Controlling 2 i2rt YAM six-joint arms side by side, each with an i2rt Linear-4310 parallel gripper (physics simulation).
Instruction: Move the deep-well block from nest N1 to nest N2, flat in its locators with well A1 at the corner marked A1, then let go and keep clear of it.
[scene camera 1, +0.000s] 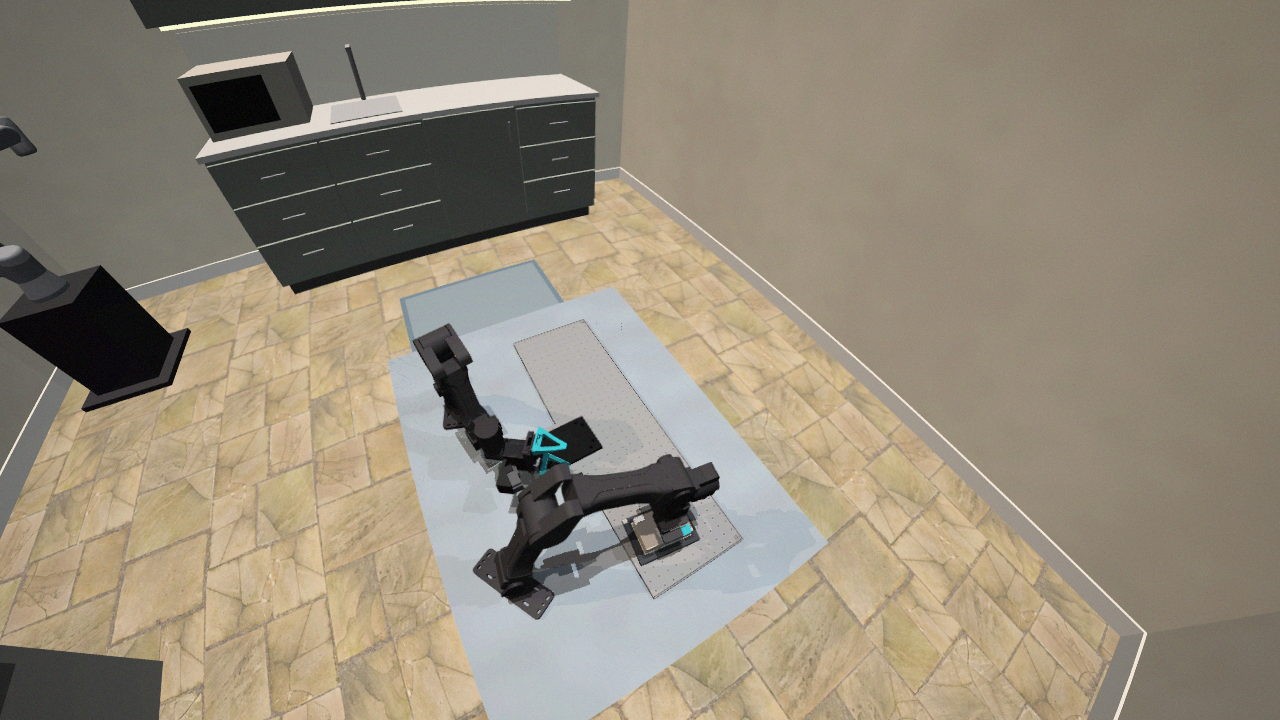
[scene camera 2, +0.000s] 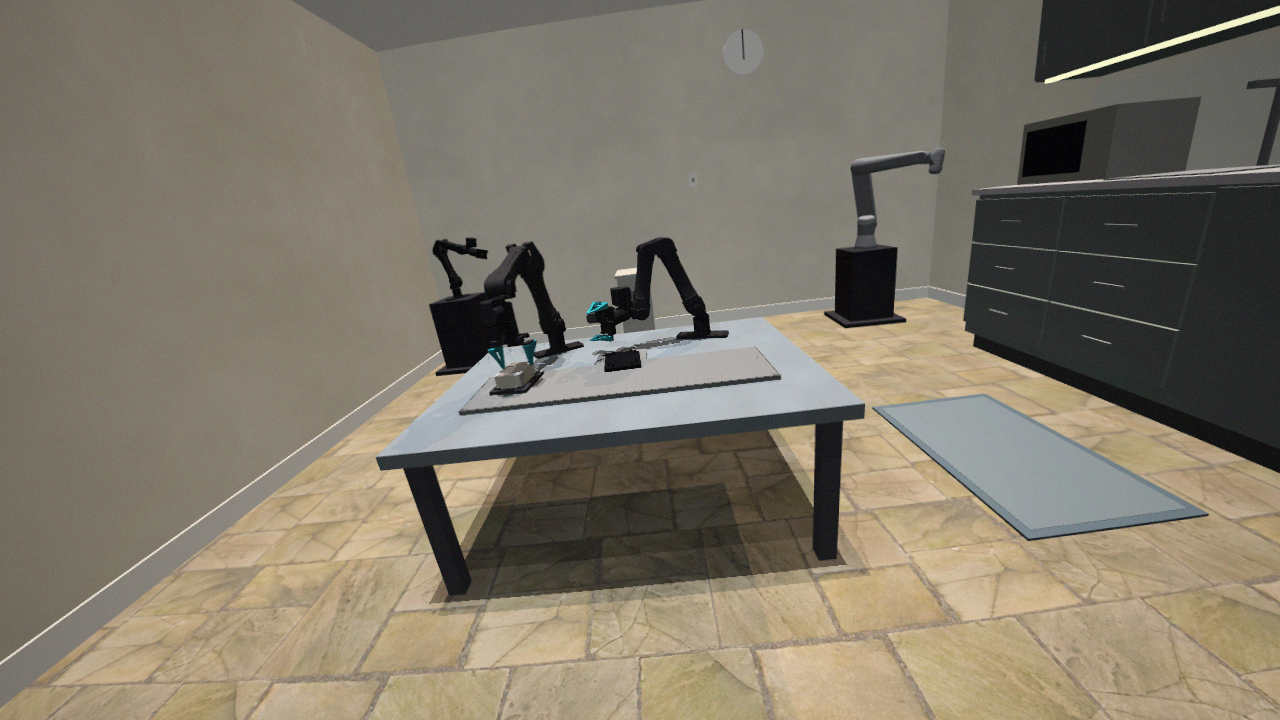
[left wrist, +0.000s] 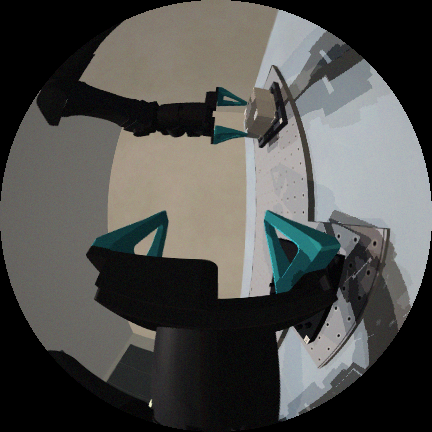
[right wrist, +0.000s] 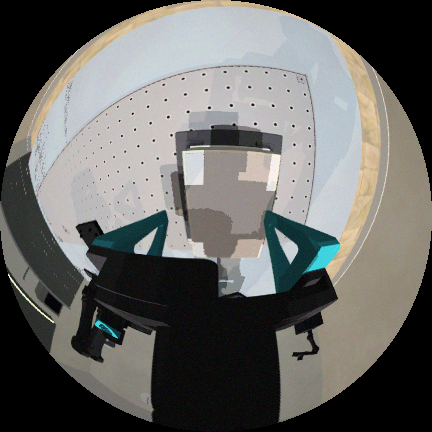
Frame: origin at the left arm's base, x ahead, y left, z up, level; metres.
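Where they show: left gripper, fingertip midpoint: (scene camera 1: 568, 456) (scene camera 2: 589, 327) (left wrist: 215, 215); right gripper, fingertip midpoint: (scene camera 1: 662, 518) (scene camera 2: 517, 366) (left wrist: 246, 117) (right wrist: 215, 215); left arm's base at its link origin: (scene camera 2: 702, 335); right arm's base at its link origin: (scene camera 1: 513, 583) (scene camera 2: 558, 350).
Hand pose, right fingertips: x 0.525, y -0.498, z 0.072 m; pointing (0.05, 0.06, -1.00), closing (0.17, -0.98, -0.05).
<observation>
Things, the pixels of their top centre, and the offset from my right fingertips. Level surfaces: height alone.
- tan deep-well block at its top centre: (right wrist: 229, 215) (scene camera 1: 663, 524) (left wrist: 248, 113) (scene camera 2: 514, 368) 0.006 m down, 0.001 m back, 0.014 m right
- dark nest at its top centre: (right wrist: 228, 199) (left wrist: 263, 115) (scene camera 1: 661, 528) (scene camera 2: 517, 378) 0.042 m down, 0.001 m back, 0.013 m right
- black nest at its top centre: (left wrist: 286, 284) (scene camera 1: 566, 441) (right wrist: 96, 252) (scene camera 2: 621, 356) 0.038 m down, 0.199 m back, 0.280 m left
- perforated board at its surface level: 0.059 m down
- pale blue table at its surface level: 0.073 m down
The tan deep-well block (scene camera 1: 646, 535) (scene camera 2: 512, 376) (left wrist: 262, 112) (right wrist: 225, 185) sits upright in a dark nest (scene camera 2: 510, 392) (right wrist: 225, 137) near one end of the perforated board. My right gripper (scene camera 2: 514, 364) (left wrist: 246, 117) (right wrist: 215, 215) is open and points down above the block, its fingertips apart near two opposite sides of the block's top. The other black nest (scene camera 1: 583, 437) (scene camera 2: 622, 360) (right wrist: 89, 231) is empty. My left gripper (scene camera 1: 565, 450) (scene camera 2: 590, 324) (left wrist: 215, 215) is open and empty, beside and above the empty nest. The nest labels and the A1 corner cannot be read.
The perforated board (scene camera 1: 559, 358) (scene camera 2: 707, 371) (right wrist: 150, 125) lies on the pale blue table (scene camera 1: 769, 528) (scene camera 2: 626, 425). The right arm reaches over the table from its base (scene camera 1: 514, 586). The left arm's base stands toward the table's far left in scene camera 1.
</observation>
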